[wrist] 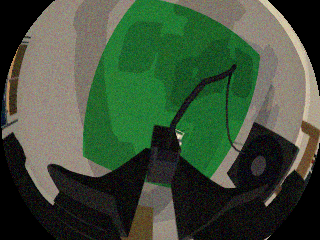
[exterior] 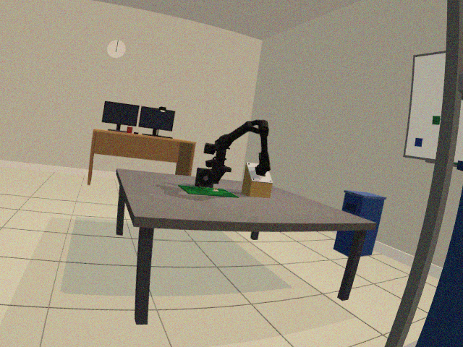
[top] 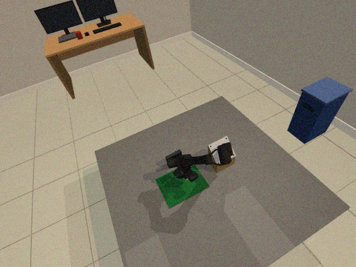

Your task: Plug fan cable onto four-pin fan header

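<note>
Right now my gripper tip is 10 mm past the white four-pin fan header, 20 mm to the left of it and 70 mm above it. From my gripper tip the other things lie so: black fan 30 mm ahead, 170 mm to the right, 10 mm below; green board 50 mm ahead, 80 mm below; dark fan plug 10 mm ahead, 10 mm above.
</note>
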